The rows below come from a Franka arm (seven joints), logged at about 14 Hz.
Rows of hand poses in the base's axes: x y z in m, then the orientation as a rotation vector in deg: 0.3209, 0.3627, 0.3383, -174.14, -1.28, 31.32; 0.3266, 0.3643, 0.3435, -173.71, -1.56, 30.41; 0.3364, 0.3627, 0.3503, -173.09, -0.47, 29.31; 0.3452, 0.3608, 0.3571, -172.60, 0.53, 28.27; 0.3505, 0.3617, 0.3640, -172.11, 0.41, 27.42; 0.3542, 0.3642, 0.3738, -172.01, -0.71, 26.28; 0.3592, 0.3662, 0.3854, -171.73, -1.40, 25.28; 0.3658, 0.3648, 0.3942, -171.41, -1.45, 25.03; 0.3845, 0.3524, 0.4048, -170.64, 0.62, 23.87; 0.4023, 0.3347, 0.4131, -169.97, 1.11, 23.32
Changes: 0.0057, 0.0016, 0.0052, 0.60, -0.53, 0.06; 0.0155, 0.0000, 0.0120, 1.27, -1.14, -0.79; 0.0243, -0.0019, 0.0188, 1.80, -1.74, -1.57; 0.0296, -0.0010, 0.0257, 2.43, -2.24, -1.61; 0.0333, 0.0015, 0.0355, 2.83, -2.98, -0.96; 0.0383, 0.0035, 0.0471, 3.33, -3.61, -0.60; 0.0449, 0.0021, 0.0559, 3.68, -3.75, -0.63; 0.0636, -0.0103, 0.0665, 4.36, -4.39, -2.16; 0.0814, -0.0280, 0.0748, 5.03, -4.67, -2.62
